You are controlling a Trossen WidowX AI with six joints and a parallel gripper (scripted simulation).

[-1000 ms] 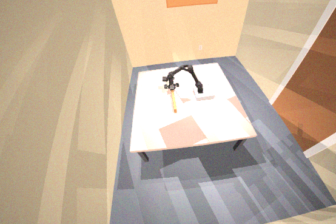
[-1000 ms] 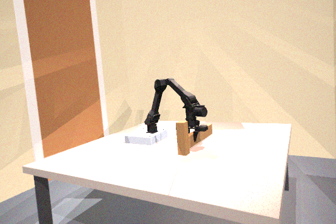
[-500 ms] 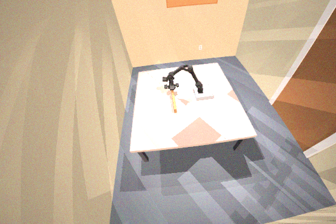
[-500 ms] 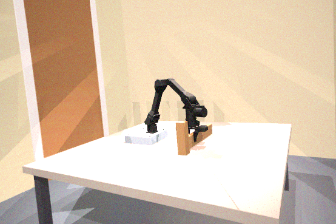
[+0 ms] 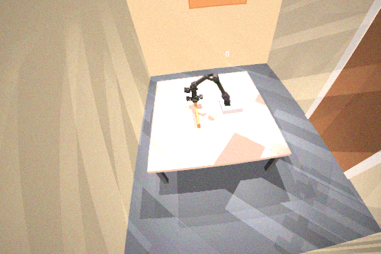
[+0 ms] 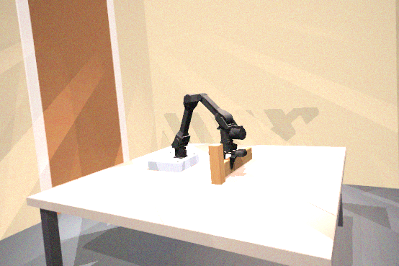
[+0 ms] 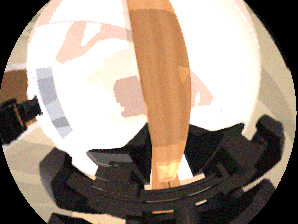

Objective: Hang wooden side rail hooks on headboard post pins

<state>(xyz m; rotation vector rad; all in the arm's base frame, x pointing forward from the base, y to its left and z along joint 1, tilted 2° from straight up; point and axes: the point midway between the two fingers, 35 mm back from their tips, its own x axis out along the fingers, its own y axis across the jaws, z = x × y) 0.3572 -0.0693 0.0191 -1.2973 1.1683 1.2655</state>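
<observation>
My gripper tip is 120 mm to the left of the wooden headboard post, 50 mm below it and 10 mm short of it.
</observation>
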